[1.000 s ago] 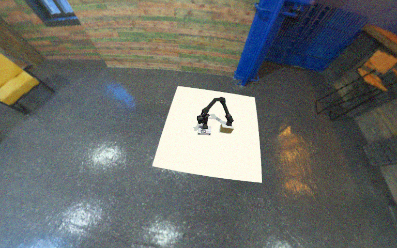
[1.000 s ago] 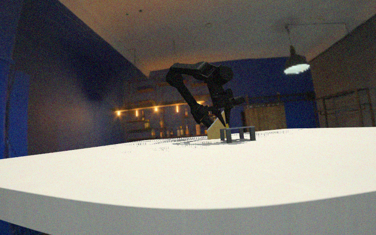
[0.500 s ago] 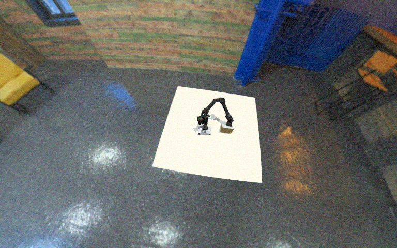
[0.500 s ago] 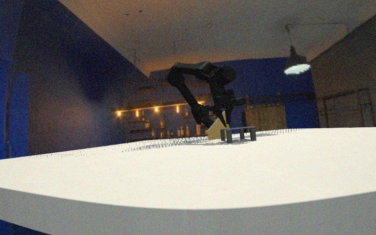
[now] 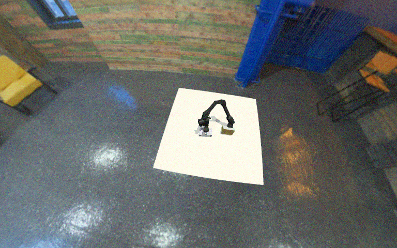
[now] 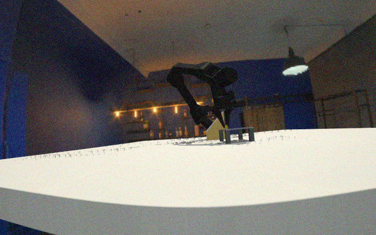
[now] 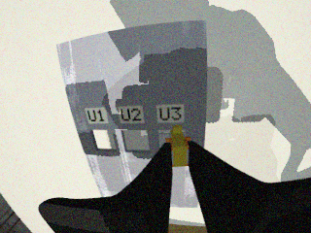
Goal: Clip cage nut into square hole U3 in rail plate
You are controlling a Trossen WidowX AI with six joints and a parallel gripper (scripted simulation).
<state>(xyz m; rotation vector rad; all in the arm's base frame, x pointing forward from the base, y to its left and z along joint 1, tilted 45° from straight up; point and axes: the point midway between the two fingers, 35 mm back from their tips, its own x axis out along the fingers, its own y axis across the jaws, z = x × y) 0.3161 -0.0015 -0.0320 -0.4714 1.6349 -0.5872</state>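
The yellow cage nut lies 10 mm below my gripper tip.
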